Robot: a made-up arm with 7 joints.
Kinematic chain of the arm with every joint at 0, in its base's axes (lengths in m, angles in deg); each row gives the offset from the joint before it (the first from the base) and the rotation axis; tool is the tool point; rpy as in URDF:
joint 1: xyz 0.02 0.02 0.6 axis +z
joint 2: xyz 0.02 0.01 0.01 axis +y
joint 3: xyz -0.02 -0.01 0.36 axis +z
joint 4: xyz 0.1 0 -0.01 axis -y
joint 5: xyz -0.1 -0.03 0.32 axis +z
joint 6: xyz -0.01 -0.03 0 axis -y
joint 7: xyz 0.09 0 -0.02 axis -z
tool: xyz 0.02 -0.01 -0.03 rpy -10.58 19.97 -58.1
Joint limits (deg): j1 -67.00..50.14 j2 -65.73..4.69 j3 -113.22..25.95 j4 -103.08..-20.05 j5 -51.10..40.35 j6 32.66..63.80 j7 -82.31..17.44
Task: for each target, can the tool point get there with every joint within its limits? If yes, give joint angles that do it. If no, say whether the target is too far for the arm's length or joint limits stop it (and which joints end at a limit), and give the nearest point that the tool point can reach.
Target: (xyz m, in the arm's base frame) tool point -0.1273 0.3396 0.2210
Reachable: no: joint limits stop it (at a limit: joint 1, joint 2, joint 3, joint 4, joint 6) | nearest point -0.4562 0.2463 0.4549 | short by 0.414 m
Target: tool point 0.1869 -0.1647 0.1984
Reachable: no: joint limits stop it (at a limit: joint 1, joint 2, joint 3, joint 4, joint 6) | nearest point 0.0865 -0.4657 0.4831 | short by 0.426 m
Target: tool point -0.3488 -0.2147 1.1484
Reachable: yes | joints -46.02 -23.99 -59.28 -66.81 -34.94 57.70 -55.70
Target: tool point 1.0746 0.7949 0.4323
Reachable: no: too far | nearest point 0.4432 0.3309 0.8593 | short by 0.892 m
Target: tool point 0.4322 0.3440 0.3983
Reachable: no: joint limits stop it (at a limit: joint 2, joint 4) | nearest point 0.3980 0.3171 0.8320 | short by 0.436 m
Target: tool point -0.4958 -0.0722 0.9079
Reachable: yes | joints -57.00 -50.06 -66.44 -91.74 -18.97 56.06 -3.85
